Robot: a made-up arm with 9 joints. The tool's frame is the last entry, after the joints.
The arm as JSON. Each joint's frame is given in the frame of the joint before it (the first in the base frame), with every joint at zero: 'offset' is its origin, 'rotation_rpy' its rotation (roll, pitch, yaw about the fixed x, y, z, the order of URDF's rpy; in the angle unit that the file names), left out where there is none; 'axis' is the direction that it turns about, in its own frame. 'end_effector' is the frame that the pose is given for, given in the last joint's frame.
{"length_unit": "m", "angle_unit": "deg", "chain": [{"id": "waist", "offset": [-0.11, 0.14, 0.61], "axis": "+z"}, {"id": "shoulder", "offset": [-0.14, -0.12, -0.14], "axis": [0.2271, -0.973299, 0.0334]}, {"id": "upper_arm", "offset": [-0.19, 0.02, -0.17], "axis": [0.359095, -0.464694, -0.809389]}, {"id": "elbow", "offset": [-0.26, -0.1, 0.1], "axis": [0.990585, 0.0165, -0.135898]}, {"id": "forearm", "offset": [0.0, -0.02, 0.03], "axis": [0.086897, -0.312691, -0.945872]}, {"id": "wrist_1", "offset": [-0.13, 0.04, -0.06], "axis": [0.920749, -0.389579, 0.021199]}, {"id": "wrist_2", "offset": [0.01, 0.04, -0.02], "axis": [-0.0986, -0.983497, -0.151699]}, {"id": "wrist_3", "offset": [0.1, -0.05, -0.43], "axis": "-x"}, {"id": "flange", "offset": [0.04, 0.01, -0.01], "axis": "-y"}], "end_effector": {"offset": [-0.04, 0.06, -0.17], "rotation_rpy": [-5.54, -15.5, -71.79]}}
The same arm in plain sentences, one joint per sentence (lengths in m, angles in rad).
The arm has nine revolute joints in a row. What follows holds with every joint at zero, and every direction is one of the base frame's. Joint 1 lies 0.11 m along -x and 0.14 m along +y and 0.61 m along +z from the base frame's origin and rotates about +z. Joint 2 lies 0.14 m along -x and 0.12 m along -y and 0.14 m along -z from joint 1 and rotates about the direction (0.2271, -0.973299, 0.0334). Joint 3 lies 0.19 m along -x and 0.02 m along +y and 0.17 m along -z from joint 2 and rotates about the direction (0.359095, -0.464694, -0.809389). Joint 4 lies 0.26 m along -x and 0.1 m along -y and 0.1 m along +z from joint 3 and rotates about the direction (0.990585, 0.0165, -0.135898). Joint 5 lies 0.02 m along -y and 0.03 m along +z from joint 4 and rotates about the direction (0.086897, -0.312691, -0.945872). Joint 6 lies 0.13 m along -x and 0.04 m along +y and 0.06 m along -z from joint 5 and rotates about the direction (0.920734, -0.389614, 0.021201). Joint 7 lies 0.01 m along +x and 0.04 m along +y and 0.02 m along -z from joint 6 and rotates about the direction (-0.0986, -0.983497, -0.151699). Joint 8 lies 0.1 m along +x and 0.05 m along -y and 0.43 m along -z from joint 7 and rotates about -x. Joint 9 lies 0.04 m along +x and 0.01 m along +y and 0.01 m along -z from joint 8 and rotates about -y. The tool frame, which is the frame that the pose is given for, lies 0.04 m along -x and 0.06 m along +y and 0.17 m along -z from joint 9; its axes are the base frame's turned by roll -0.0967, pitch -0.2705 and yaw -1.253 rad (as in URDF: about the fixed x, then y, then z).
